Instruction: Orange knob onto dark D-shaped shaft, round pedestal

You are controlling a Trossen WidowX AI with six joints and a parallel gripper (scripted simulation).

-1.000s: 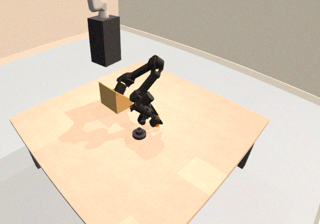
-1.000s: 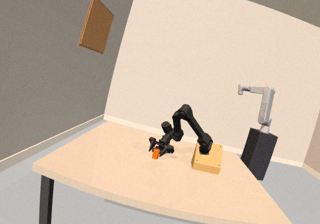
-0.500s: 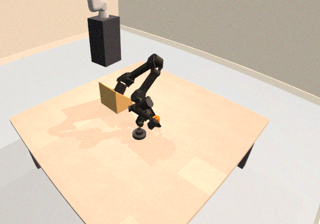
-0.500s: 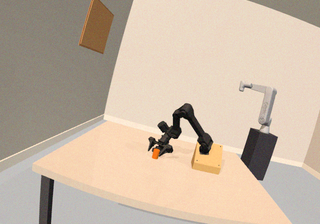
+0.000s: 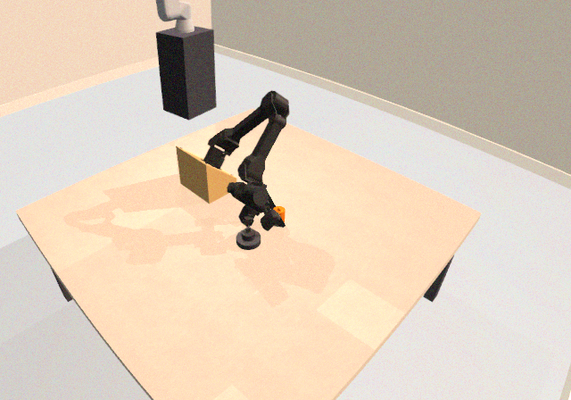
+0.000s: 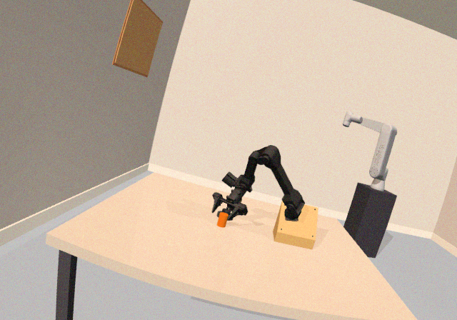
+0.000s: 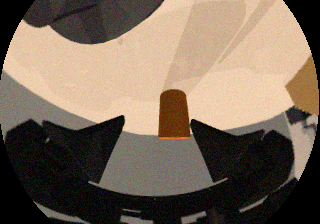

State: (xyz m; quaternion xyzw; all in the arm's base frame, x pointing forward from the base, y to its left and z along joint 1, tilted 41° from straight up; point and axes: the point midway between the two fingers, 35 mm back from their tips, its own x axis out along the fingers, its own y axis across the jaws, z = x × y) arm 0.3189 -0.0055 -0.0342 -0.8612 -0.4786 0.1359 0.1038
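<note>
Now: the orange knob 20 mm behind my gripper tip, 10 mm to the left of it and 10 mm below it. Also, from my gripper tip: dark round pedestal: 40 mm behind, 130 mm to the right, 10 mm below.
</note>
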